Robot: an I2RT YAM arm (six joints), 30 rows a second.
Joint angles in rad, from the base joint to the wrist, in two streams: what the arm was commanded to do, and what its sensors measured. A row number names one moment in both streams.
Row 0, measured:
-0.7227, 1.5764, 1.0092, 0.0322, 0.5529, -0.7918
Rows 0 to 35, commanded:
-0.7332, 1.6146, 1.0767, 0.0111, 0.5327, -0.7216
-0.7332, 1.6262, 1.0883, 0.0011, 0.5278, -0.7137
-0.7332, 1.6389, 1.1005, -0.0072, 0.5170, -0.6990
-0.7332, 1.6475, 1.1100, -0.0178, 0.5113, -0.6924
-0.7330, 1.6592, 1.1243, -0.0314, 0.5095, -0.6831
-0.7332, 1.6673, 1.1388, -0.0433, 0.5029, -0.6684
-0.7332, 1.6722, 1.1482, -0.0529, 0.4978, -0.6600
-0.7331, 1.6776, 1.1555, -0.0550, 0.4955, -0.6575
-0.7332, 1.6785, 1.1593, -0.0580, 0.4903, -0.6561
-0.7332, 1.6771, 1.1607, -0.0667, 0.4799, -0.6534
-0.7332, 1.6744, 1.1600, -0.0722, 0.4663, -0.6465
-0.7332, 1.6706, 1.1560, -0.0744, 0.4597, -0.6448
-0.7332, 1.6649, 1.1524, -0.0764, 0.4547, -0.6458
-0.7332, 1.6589, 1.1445, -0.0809, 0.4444, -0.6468
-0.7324, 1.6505, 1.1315, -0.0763, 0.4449, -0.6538
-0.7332, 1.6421, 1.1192, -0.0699, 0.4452, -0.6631
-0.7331, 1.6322, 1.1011, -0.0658, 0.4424, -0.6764
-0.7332, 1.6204, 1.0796, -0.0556, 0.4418, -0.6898
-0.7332, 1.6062, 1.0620, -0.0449, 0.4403, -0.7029
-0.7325, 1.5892, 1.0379, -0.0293, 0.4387, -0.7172
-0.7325, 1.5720, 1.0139, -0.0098, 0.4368, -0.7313
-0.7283, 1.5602, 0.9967, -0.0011, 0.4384, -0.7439
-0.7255, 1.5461, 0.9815, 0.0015, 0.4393, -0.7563
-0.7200, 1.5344, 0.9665, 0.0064, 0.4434, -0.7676
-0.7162, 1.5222, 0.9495, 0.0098, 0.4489, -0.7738
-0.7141, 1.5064, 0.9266, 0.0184, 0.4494, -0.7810
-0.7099, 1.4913, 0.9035, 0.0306, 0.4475, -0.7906
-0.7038, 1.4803, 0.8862, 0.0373, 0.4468, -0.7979
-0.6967, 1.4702, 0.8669, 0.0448, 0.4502, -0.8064
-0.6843, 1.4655, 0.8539, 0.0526, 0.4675, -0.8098
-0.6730, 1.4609, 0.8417, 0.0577, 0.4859, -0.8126
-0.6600, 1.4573, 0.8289, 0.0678, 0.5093, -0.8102
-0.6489, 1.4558, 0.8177, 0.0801, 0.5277, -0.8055
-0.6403, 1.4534, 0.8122, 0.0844, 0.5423, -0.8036
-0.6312, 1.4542, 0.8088, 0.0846, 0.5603, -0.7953
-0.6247, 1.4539, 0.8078, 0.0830, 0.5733, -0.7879
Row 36, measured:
-0.6445, 1.4742, 0.8089, 0.0227, 0.5098, -0.7895
